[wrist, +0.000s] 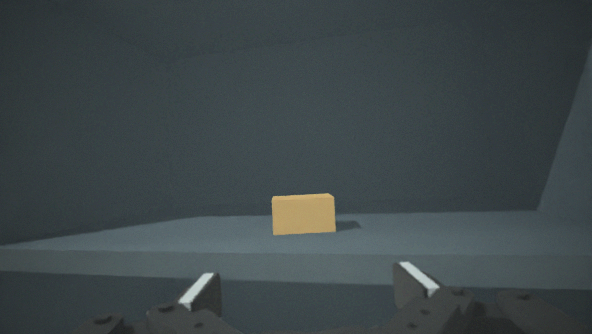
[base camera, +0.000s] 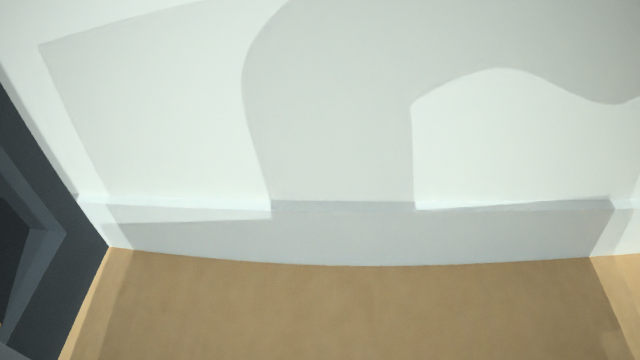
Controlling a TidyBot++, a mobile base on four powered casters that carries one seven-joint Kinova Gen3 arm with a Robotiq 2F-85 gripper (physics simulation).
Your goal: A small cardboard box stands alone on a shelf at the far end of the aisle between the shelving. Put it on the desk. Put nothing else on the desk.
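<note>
A small tan cardboard box stands upright on a dark grey shelf in the wrist view, a little back from the shelf's front edge. A thin strip of its top shows, and its shadow falls to the right. My gripper is open and empty. Its fingertips show low in the wrist view, in front of the shelf, with the box beyond them and between them from left to right. The desk does not show in either view.
The shelf has a dark back panel and a side panel at the right. In the base view a dark shelving unit stands at the left edge, beside a white wall with shadows on it and a tan floor.
</note>
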